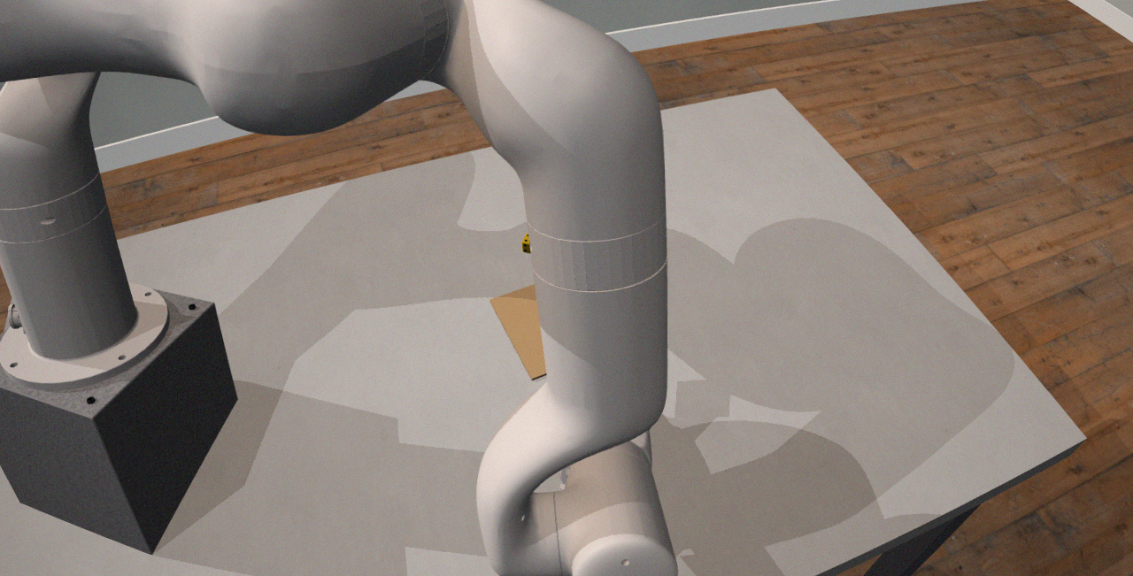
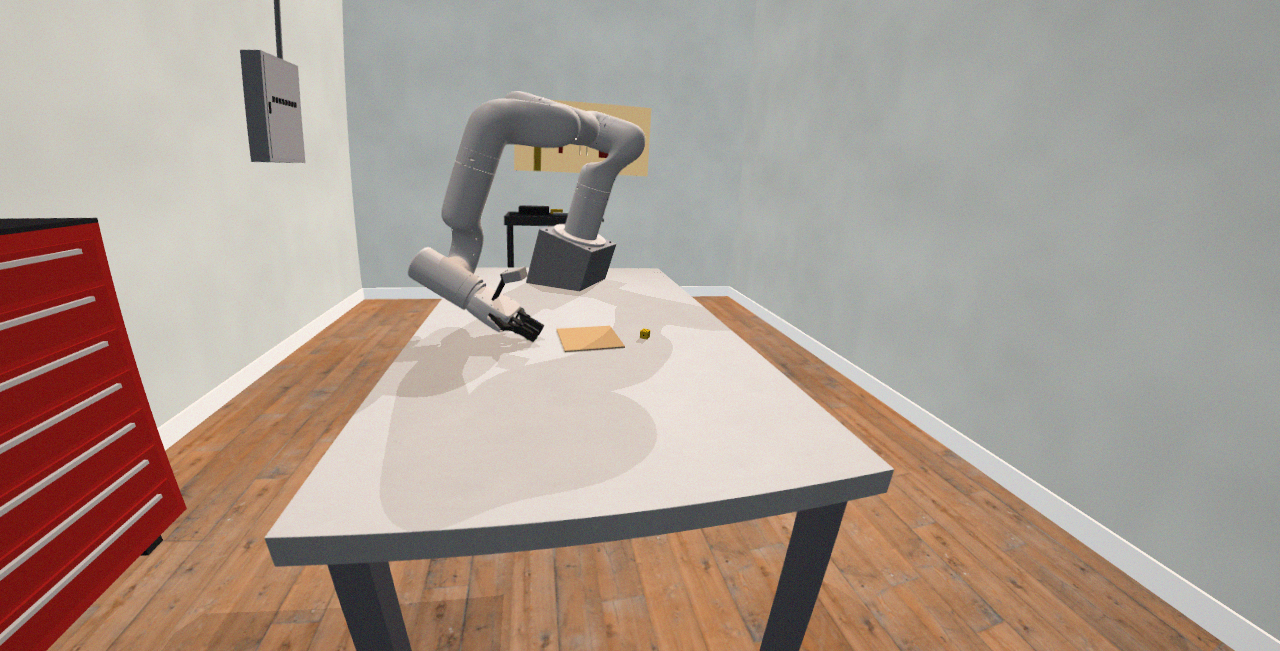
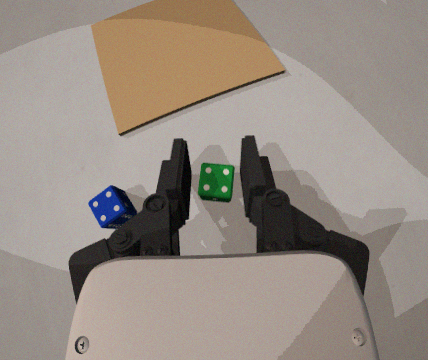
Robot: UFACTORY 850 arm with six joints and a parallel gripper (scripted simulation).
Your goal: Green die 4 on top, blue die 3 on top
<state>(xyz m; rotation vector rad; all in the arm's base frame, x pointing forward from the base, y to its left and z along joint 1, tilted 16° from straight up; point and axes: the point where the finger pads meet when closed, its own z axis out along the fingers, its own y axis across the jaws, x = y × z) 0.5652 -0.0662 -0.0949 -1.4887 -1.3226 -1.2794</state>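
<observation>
Now: the green die 10 mm below my hand. Round my hand: blue die 70 mm behind, 10 mm below; tan mat 140 mm to the left, 20 mm below, 10 mm behind; yellow die 270 mm to the left, 20 mm behind, 10 mm below.
</observation>
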